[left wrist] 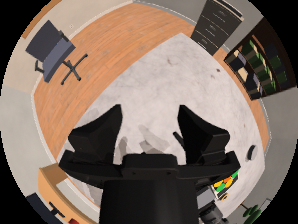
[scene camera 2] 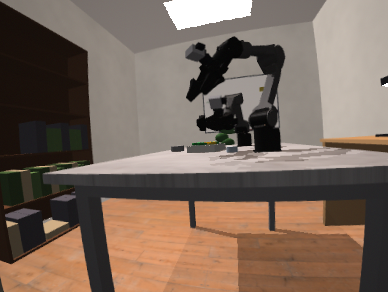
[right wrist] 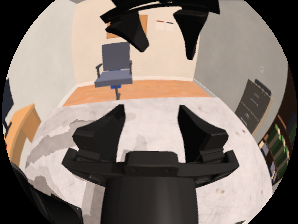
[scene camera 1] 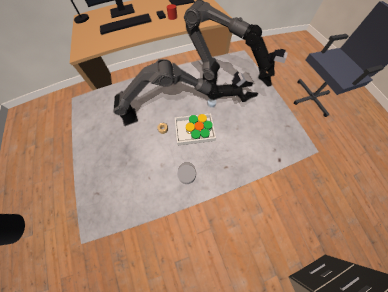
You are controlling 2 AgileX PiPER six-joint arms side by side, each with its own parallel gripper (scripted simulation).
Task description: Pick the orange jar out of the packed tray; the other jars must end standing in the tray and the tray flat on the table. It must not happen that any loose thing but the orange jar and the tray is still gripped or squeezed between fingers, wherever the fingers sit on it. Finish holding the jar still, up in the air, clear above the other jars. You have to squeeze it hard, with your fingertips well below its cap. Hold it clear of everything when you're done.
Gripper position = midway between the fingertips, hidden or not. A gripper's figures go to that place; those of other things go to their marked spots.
Labels:
The left gripper (right wrist: 166, 50) is 0.16 m from the lens. The right gripper (right wrist: 151, 111): 0.13 m from the lens.

